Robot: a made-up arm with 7 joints. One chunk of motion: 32 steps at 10 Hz.
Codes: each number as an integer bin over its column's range. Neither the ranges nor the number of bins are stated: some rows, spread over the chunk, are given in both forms.
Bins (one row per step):
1: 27 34 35 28 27 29 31
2: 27 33 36 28 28 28 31
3: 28 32 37 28 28 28 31
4: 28 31 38 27 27 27 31
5: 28 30 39 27 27 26 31
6: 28 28 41 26 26 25 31
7: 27 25 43 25 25 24 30
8: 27 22 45 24 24 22 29
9: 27 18 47 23 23 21 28
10: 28 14 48 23 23 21 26
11: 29 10 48 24 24 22 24
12: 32 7 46 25 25 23 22
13: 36 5 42 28 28 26 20
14: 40 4 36 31 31 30 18
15: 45 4 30 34 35 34 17
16: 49 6 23 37 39 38 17
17: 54 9 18 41 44 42 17
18: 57 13 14 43 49 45 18
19: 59 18 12 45 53 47 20
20: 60 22 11 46 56 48 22
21: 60 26 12 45 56 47 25
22: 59 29 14 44 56 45 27
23: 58 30 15 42 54 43 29
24: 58 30 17 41 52 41 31
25: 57 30 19 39 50 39 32
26: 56 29 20 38 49 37 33
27: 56 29 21 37 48 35 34
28: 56 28 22 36 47 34 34
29: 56 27 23 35 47 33 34
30: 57 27 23 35 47 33 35
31: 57 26 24 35 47 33 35
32: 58 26 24 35 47 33 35
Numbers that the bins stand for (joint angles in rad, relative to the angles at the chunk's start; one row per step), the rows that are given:
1: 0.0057 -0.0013 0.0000 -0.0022 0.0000 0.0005 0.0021
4: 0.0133 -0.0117 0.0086 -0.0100 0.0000 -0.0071 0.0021
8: 0.0057 -0.0432 0.0286 -0.0333 -0.0067 -0.0262 -0.0097
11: 0.0210 -0.0851 0.0371 -0.0333 -0.0067 -0.0262 -0.0390
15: 0.1429 -0.1060 -0.0143 0.0444 0.0178 0.0195 -0.0802
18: 0.2343 -0.0746 -0.0600 0.1144 0.0489 0.0614 -0.0743
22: 0.2495 -0.0187 -0.0600 0.1222 0.0644 0.0614 -0.0214
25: 0.2343 -0.0152 -0.0457 0.0833 0.0511 0.0386 0.0079
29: 0.2267 -0.0257 -0.0343 0.0522 0.0444 0.0157 0.0197
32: 0.2419 -0.0292 -0.0314 0.0522 0.0444 0.0157 0.0256
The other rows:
2: 0.0057 -0.0048 0.0029 -0.0022 0.0022 -0.0033 0.0021
3: 0.0133 -0.0083 0.0057 -0.0022 0.0022 -0.0033 0.0021
5: 0.0133 -0.0152 0.0114 -0.0100 0.0000 -0.0110 0.0021
6: 0.0133 -0.0222 0.0171 -0.0178 -0.0022 -0.0148 0.0021
7: 0.0057 -0.0327 0.0229 -0.0256 -0.0044 -0.0186 -0.0038
9: 0.0057 -0.0571 0.0343 -0.0411 -0.0089 -0.0300 -0.0156
10: 0.0133 -0.0711 0.0371 -0.0411 -0.0089 -0.0300 -0.0273
12: 0.0438 -0.0956 0.0314 -0.0256 -0.0044 -0.0224 -0.0508
13: 0.0743 -0.1025 0.0200 -0.0022 0.0022 -0.0110 -0.0625
14: 0.1048 -0.1060 0.0029 0.0211 0.0089 0.0043 -0.0743
16: 0.1733 -0.0990 -0.0343 0.0678 0.0267 0.0348 -0.0802
17: 0.2114 -0.0886 -0.0486 0.0989 0.0378 0.0500 -0.0802
19: 0.2495 -0.0571 -0.0657 0.1300 0.0578 0.0690 -0.0625
20: 0.2571 -0.0432 -0.0686 0.1378 0.0644 0.0729 -0.0508
21: 0.2571 -0.0292 -0.0657 0.1300 0.0644 0.0690 -0.0332
23: 0.2419 -0.0152 -0.0571 0.1067 0.0600 0.0538 -0.0097
24: 0.2419 -0.0152 -0.0514 0.0989 0.0556 0.0462 0.0021
26: 0.2267 -0.0187 -0.0429 0.0756 0.0489 0.0310 0.0138
27: 0.2267 -0.0187 -0.0400 0.0678 0.0467 0.0233 0.0197
28: 0.2267 -0.0222 -0.0371 0.0600 0.0444 0.0195 0.0197
30: 0.2343 -0.0257 -0.0343 0.0522 0.0444 0.0157 0.0256
31: 0.2343 -0.0292 -0.0314 0.0522 0.0444 0.0157 0.0256

